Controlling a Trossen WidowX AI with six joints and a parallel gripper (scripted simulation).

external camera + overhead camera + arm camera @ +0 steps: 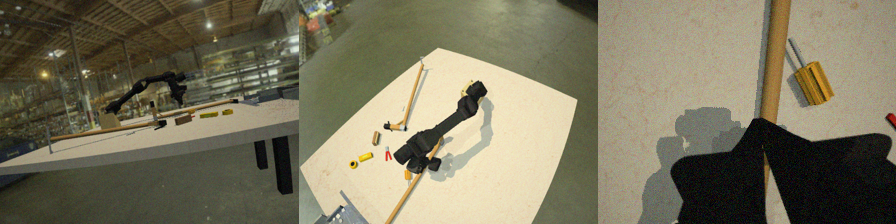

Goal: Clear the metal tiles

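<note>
The screwdriver is 5 cm ahead of my gripper tip, 7 cm to the right of it and 5 cm below it. Also, from my gripper tip: yellow tape roll 18 cm ahead, 40 cm to the right, 6 cm below; yellow level 9 cm ahead, 37 cm to the right, 5 cm below; wooden block 4 cm behind, 39 cm to the right, 5 cm below.
</note>
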